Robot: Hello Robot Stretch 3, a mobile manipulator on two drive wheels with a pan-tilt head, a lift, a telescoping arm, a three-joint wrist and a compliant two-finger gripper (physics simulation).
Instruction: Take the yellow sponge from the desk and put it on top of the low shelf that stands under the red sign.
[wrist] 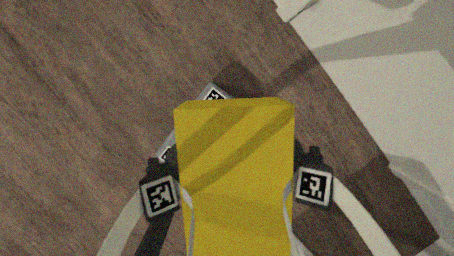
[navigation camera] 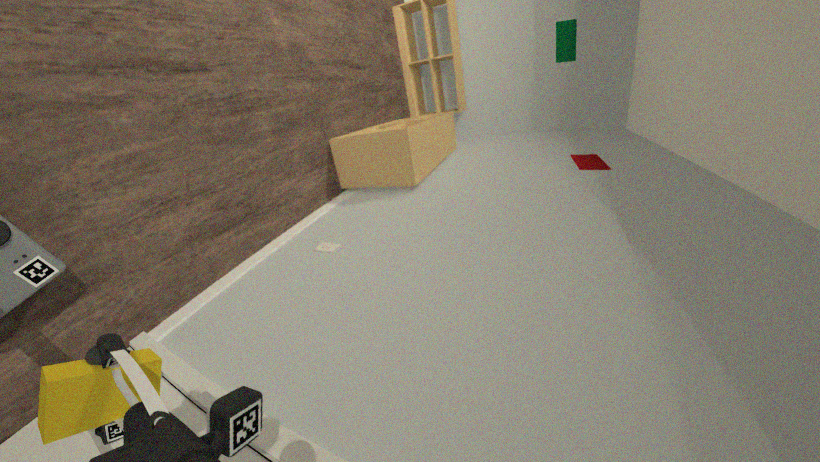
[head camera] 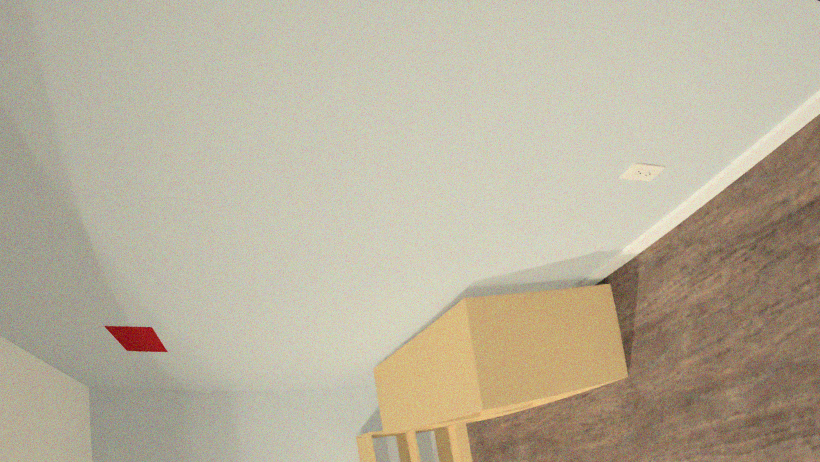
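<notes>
My gripper is shut on the yellow sponge, with one finger on each side of it, and holds it up off the floor. The red sign is on the pale wall. A low tan wooden unit stands against that wall, below the sign in the sideways-tilted views. Its flat top shows at an angle. The gripper does not show in the head camera view. The desk does not show.
A tan open-celled rack stands beyond the low unit, and a green sign is on the far wall. A wall socket is nearer. My grey base is at the left. Pale panels are close to the gripper.
</notes>
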